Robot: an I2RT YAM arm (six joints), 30 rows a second.
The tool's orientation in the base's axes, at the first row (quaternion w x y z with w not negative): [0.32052, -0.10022, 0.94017, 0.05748]
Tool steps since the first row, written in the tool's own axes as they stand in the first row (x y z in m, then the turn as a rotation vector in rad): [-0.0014, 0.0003, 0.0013, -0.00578, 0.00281, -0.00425]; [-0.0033, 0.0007, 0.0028, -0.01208, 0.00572, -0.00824]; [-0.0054, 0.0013, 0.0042, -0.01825, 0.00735, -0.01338]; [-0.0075, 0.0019, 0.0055, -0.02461, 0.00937, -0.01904]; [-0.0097, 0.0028, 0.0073, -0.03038, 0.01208, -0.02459]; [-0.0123, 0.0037, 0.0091, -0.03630, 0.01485, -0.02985]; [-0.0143, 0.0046, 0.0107, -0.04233, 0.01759, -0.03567]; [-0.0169, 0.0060, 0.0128, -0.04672, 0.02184, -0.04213]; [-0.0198, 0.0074, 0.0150, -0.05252, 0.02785, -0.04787]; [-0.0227, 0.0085, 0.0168, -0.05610, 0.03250, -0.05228]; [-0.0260, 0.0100, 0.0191, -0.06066, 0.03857, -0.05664]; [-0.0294, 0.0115, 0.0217, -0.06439, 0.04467, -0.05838]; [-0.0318, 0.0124, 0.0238, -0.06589, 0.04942, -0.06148]
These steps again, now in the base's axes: [0.0018, 0.0007, -0.0002, 0.00133, 0.00288, 0.00702]; [0.0041, 0.0017, -0.0001, 0.00320, 0.00598, 0.01416]; [0.0064, 0.0028, 0.0001, 0.00457, 0.00761, 0.02207]; [0.0086, 0.0039, 0.0004, 0.00569, 0.00957, 0.03053]; [0.0112, 0.0055, 0.0003, 0.00627, 0.01213, 0.03856]; [0.0141, 0.0070, 0.0005, 0.00712, 0.01481, 0.04647]; [0.0164, 0.0085, 0.0006, 0.00773, 0.01739, 0.05488]; [0.0193, 0.0106, 0.0006, 0.00636, 0.02108, 0.06285]; [0.0225, 0.0128, 0.0007, 0.00610, 0.02682, 0.07120]; [0.0256, 0.0146, 0.0011, 0.00522, 0.03113, 0.07707]; [0.0292, 0.0170, 0.0014, 0.00480, 0.03698, 0.08358]; [0.0330, 0.0194, 0.0015, 0.00529, 0.04318, 0.08751]; [0.0359, 0.0210, 0.0013, 0.00355, 0.04749, 0.09108]
